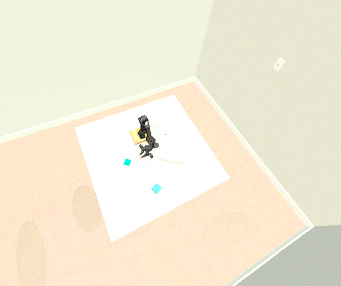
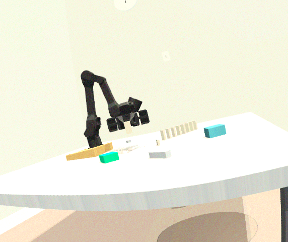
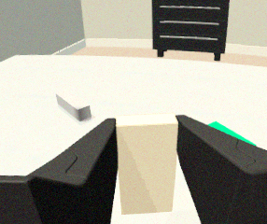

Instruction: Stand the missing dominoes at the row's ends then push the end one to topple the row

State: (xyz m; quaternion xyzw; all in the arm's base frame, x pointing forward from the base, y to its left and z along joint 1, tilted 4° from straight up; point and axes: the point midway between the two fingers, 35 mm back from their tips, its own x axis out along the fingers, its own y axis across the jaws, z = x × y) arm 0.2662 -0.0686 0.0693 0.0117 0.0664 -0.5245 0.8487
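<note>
Right now the green block is 14 cm to the right of my gripper tip, 11 cm below it and 3 cm behind it. The rest, counted from my gripper tip: small grey piece: 38 cm to the left, 24 cm behind, 12 cm below; pale grey block: 20 cm ahead, 18 cm to the right, 11 cm below; cyan block: 34 cm ahead, 10 cm below, 7 cm to the left.
</note>
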